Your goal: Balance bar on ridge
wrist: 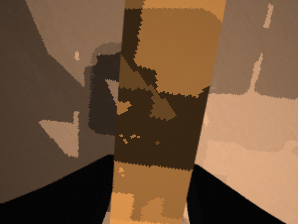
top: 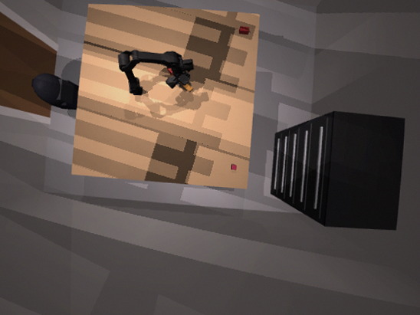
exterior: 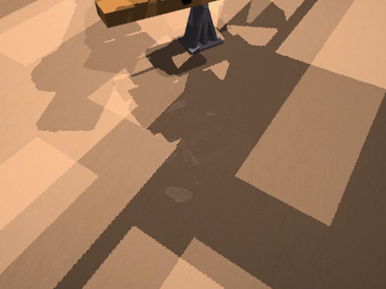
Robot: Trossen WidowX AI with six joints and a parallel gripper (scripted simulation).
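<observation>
My gripper tip is now 2 cm past the dark blue-grey ridge, 2 cm to the right of it and 4 cm above it.
</observation>
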